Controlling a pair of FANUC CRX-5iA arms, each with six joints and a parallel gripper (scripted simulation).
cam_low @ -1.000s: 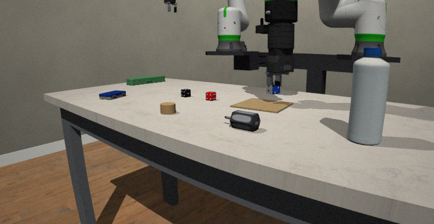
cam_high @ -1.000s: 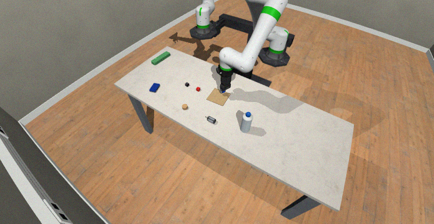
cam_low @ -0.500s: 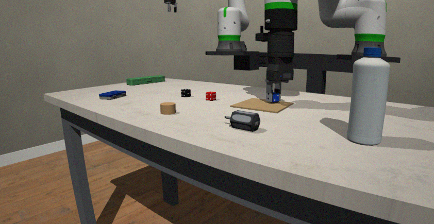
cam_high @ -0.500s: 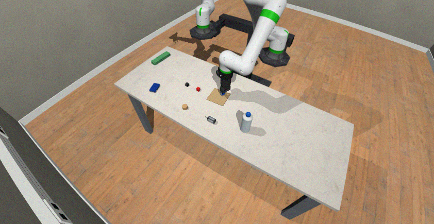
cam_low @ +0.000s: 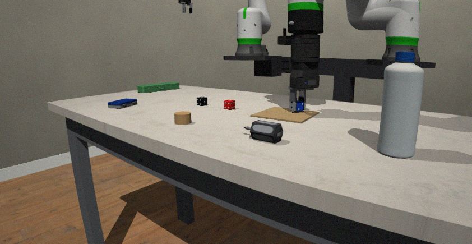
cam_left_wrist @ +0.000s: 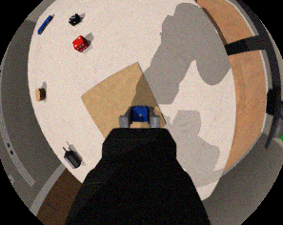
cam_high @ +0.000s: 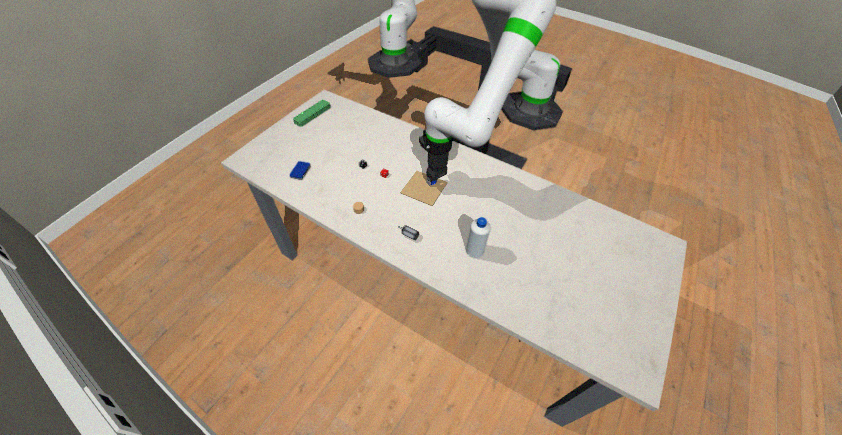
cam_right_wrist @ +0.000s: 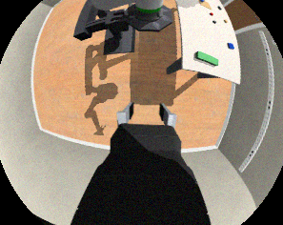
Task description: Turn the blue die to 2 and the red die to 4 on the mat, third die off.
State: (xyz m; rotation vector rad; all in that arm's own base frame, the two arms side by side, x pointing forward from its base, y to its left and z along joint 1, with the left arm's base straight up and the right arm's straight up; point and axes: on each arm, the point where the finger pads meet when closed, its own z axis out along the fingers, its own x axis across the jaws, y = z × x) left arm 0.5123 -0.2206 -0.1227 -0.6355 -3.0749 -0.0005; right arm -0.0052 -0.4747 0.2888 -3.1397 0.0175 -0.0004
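Now: the blue die 1 cm below my left hand. Round my left hand: tan mat: 4 cm ahead, 3 cm below, 1 cm to the right; dark screwdriver-like tool: 26 cm ahead, 6 cm to the left, 1 cm below; red die: 19 cm to the right, 6 cm ahead, 1 cm below.
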